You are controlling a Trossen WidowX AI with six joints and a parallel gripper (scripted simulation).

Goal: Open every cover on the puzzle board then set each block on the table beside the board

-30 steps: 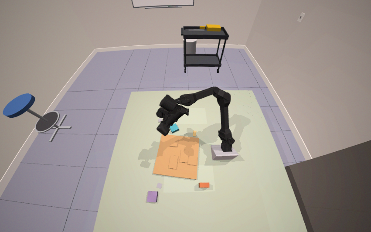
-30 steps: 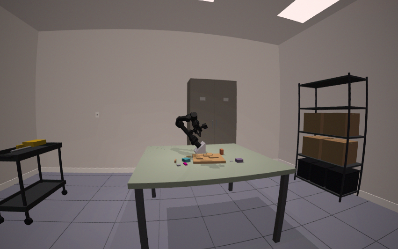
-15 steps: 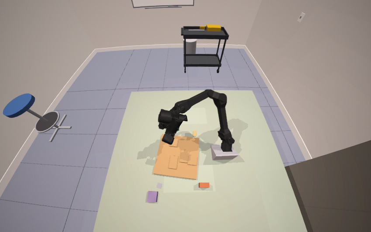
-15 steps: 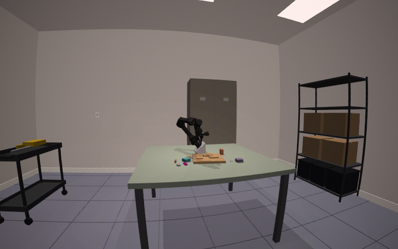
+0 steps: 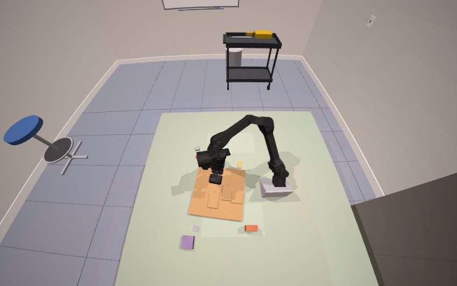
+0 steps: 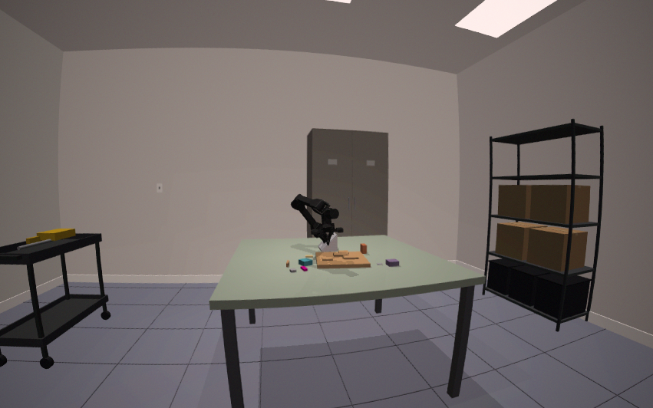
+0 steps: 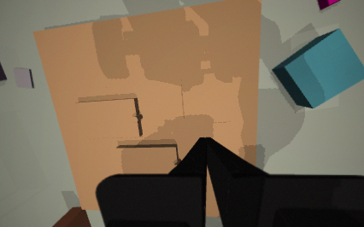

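The teal block lies 40 mm ahead of my gripper tip, 140 mm to the right of it and 90 mm below it. The rest, counted from my gripper tip: orange stick: 50 mm ahead, 240 mm to the right, 90 mm below; then orange block: 190 mm behind, 270 mm to the left, 70 mm below; then magenta bar: 140 mm ahead, 150 mm to the right, 90 mm below.
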